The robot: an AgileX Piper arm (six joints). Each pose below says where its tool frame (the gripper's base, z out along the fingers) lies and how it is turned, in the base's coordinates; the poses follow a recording.
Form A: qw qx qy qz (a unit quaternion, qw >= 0); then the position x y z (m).
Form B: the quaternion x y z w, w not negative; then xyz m. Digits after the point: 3 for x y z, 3 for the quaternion.
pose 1, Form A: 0.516 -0.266 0.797 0.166 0.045 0.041 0.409
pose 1, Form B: -0.266 0.797 0.166 0.516 0.045 0.041 0.409
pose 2, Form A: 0.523 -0.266 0.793 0.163 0.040 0.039 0.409
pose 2, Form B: -0.266 0.793 0.163 0.523 0.040 0.039 0.409
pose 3, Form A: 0.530 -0.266 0.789 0.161 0.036 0.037 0.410
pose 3, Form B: -0.266 0.789 0.161 0.530 0.036 0.037 0.410
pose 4, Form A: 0.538 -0.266 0.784 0.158 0.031 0.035 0.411
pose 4, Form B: -0.266 0.784 0.158 0.538 0.031 0.035 0.411
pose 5, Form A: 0.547 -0.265 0.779 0.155 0.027 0.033 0.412
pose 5, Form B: -0.265 0.779 0.155 0.547 0.027 0.033 0.412
